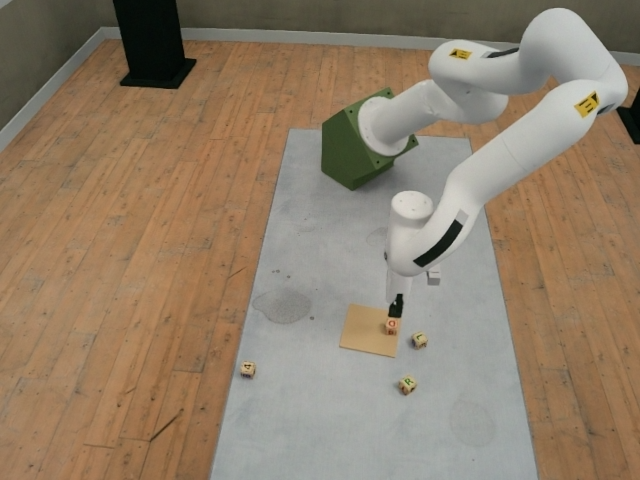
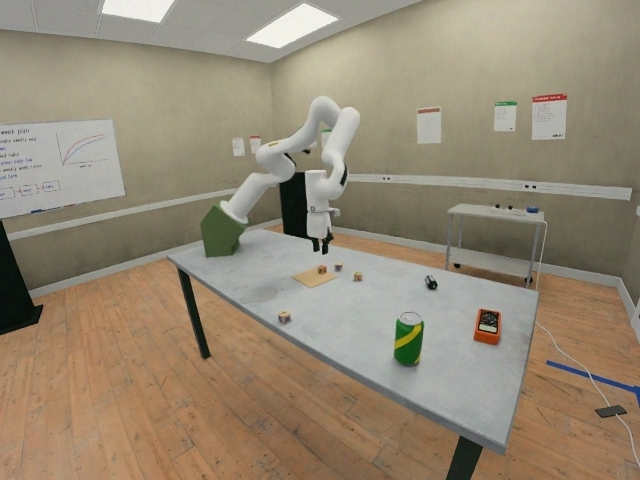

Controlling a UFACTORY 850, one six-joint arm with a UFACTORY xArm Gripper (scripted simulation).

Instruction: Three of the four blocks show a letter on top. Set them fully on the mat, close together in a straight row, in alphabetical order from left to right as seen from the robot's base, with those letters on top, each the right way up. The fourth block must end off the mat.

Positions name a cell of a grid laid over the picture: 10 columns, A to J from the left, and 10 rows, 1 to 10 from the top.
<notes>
In view: a tan square mat (image 1: F7).
</notes>
